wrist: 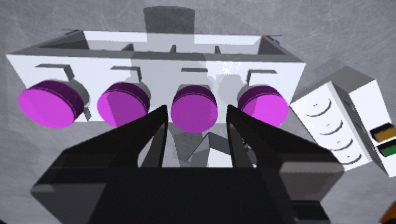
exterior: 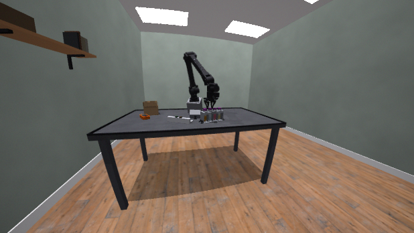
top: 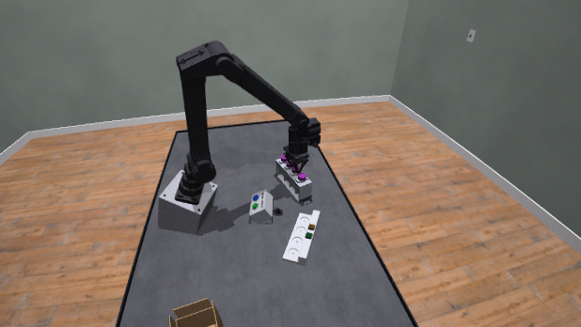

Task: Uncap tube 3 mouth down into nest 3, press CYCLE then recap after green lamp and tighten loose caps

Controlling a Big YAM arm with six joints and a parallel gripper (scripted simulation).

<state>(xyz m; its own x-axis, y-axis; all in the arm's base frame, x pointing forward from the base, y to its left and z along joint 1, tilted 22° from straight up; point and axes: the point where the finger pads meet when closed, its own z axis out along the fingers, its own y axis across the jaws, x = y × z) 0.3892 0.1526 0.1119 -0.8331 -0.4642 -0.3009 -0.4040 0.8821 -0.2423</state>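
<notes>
Now: hand 10 mm above the cap. From my hand the other things lie so: blue key 170 mm behind, 100 mm to the right, 60 mm below; key housing 160 mm behind, 130 mm to the right, 70 mm below; green key 170 mm behind, 150 mm to the right, 60 mm below.
</notes>
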